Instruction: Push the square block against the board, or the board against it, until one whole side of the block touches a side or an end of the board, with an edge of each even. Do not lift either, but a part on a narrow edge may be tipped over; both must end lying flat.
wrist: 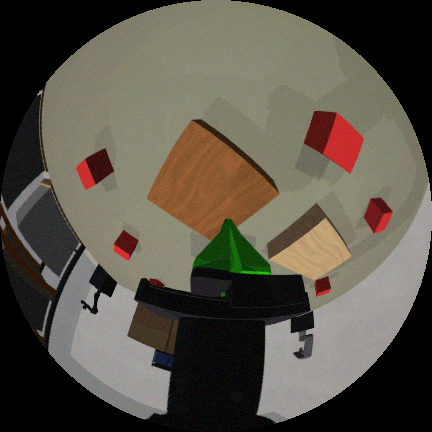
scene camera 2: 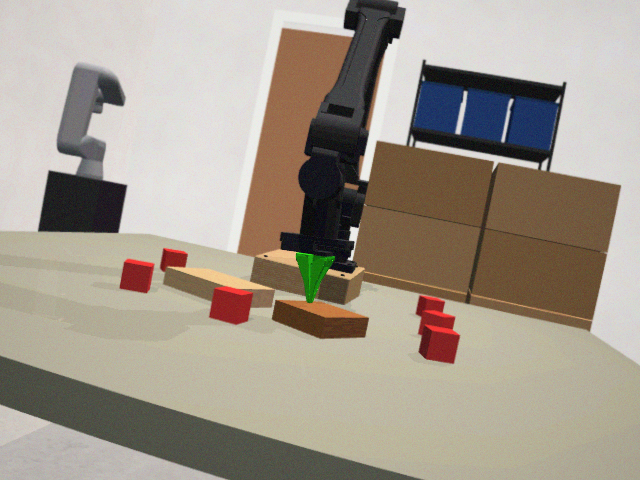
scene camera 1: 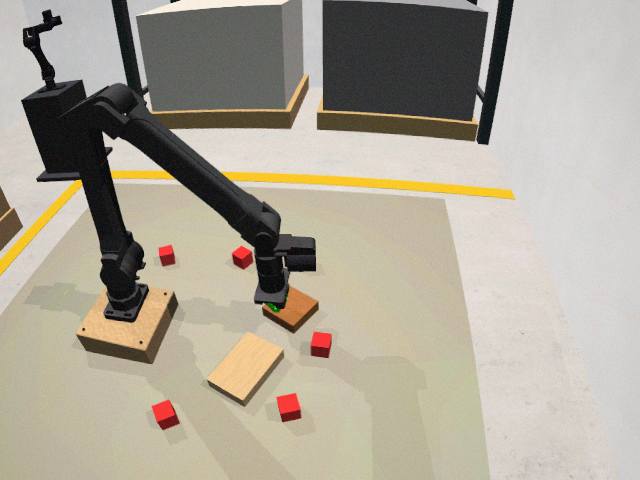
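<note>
The wrist view shows the gripper, and scene camera 1 shows the gripper as well. The gripper is shut and touches a square block, while a board rests on the table.
</note>
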